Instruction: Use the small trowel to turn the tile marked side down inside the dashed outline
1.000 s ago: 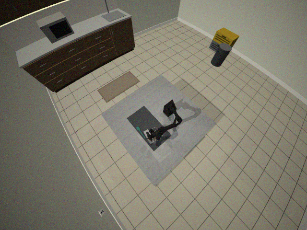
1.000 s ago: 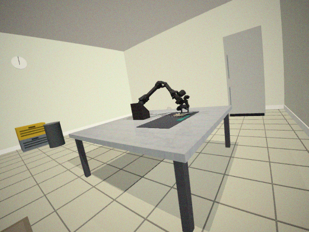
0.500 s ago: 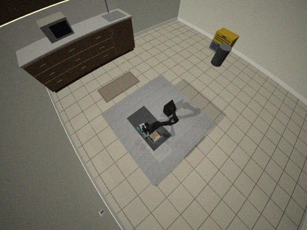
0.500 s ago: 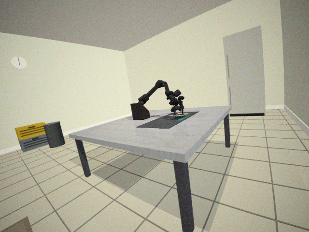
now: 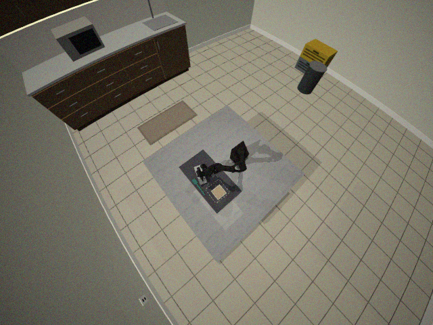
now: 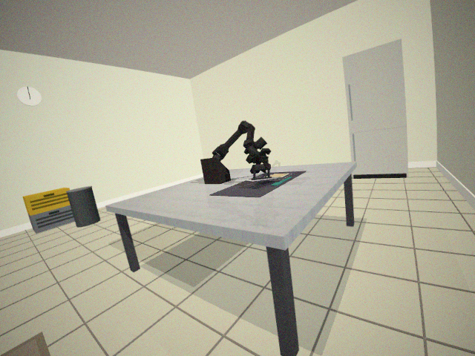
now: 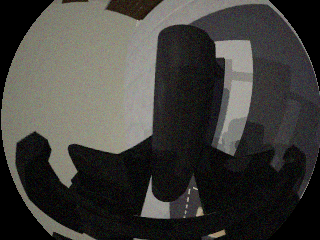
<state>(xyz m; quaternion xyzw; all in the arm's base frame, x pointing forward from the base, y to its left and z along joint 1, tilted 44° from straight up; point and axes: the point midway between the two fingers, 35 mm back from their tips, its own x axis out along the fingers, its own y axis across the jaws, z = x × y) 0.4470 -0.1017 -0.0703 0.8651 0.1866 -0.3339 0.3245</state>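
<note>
Now: gripper tip 8 cm above the teal strip, 6 cm short of it and 4 cm to the right of it. The rest, counted from my gripper tip: tile 25 cm to the left, 8 cm below, 3 cm behind; then trowel 2 cm behind, 1 cm to the left, 1 cm below.
</note>
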